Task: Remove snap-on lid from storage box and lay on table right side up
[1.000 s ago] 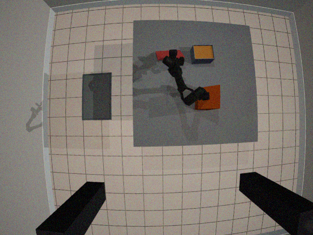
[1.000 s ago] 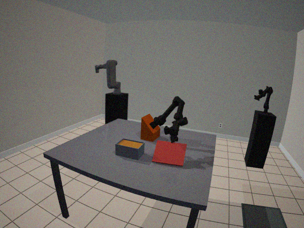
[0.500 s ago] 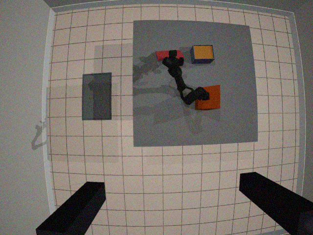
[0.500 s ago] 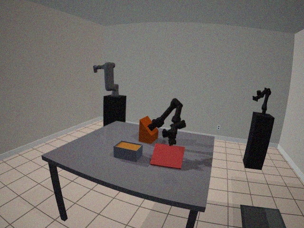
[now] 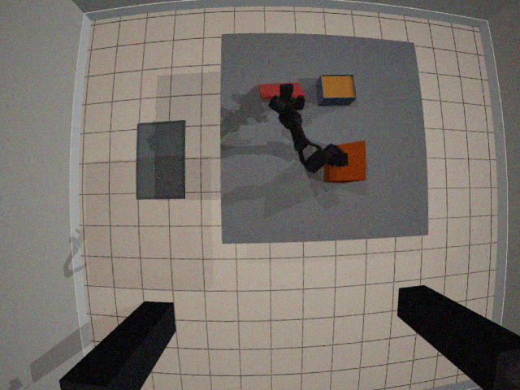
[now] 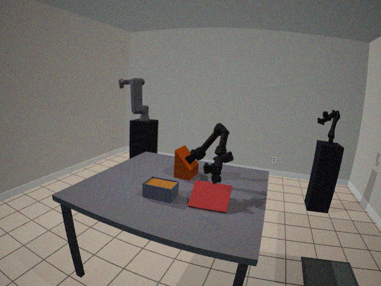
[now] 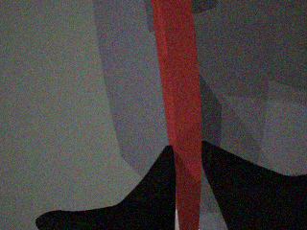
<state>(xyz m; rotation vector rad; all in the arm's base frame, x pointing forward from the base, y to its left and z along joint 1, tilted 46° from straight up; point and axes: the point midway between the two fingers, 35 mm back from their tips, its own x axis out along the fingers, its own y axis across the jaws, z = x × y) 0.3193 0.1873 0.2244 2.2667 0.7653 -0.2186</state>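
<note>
My gripper tip is 7 cm short of the red lid and 5 cm above it. The rest, counted from my gripper tip: grey-blue storage box (32 cm to the right, 8 cm ahead, 7 cm below).
</note>
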